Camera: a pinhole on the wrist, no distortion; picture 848 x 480 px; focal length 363.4 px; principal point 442.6 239.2 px. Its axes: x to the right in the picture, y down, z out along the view. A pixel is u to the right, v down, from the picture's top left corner.
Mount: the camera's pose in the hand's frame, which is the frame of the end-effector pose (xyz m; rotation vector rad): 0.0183 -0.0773 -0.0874 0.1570 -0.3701 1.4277
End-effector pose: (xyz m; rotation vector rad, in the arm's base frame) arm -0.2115 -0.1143 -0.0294 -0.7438 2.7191 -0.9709
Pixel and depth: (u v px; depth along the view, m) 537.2 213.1 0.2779
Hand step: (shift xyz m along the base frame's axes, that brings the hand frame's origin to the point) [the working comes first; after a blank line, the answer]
In the camera's frame: 0.0723 -0.0200 0.2779

0.1006 -0.1787 -0.0896
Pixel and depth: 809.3 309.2 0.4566
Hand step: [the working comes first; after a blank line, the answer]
In the camera's frame: 0.4607 0.0880 0.4566

0.1432 -0.0750 -0.5161
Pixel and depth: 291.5 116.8 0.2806
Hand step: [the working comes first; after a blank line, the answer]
In the camera's frame: -0.1167 -0.0945 0.2806

0.1126 -0.3020 0.0715
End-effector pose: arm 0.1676 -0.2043 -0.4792 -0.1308 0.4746 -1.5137
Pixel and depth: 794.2 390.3 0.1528
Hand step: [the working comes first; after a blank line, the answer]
In the camera's frame: 0.1478 0.0635 0.1528

0.0569 0.0332 0.0929
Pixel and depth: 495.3 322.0 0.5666
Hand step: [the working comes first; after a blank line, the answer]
In the camera's frame: 0.0822 0.1291 0.5666

0.0209 0.0783 0.5130
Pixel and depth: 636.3 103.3 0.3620
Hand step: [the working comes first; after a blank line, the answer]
In the camera's frame: 0.1930 -0.1354 0.3620

0.0923 -0.1823 0.2870
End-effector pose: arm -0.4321 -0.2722 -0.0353 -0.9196 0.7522 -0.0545
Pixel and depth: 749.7 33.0 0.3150
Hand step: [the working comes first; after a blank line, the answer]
In the camera's frame: 0.2662 -0.1787 0.3150

0.3099 0.1896 -0.0099
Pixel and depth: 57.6 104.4 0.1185
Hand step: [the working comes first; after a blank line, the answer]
In the camera's frame: -0.1255 -0.0440 0.1185

0.0774 -0.1703 0.1533
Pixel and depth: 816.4 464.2 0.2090
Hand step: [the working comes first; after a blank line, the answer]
In the camera's frame: 0.2150 0.1294 0.2090

-0.0084 0.2048 0.0753
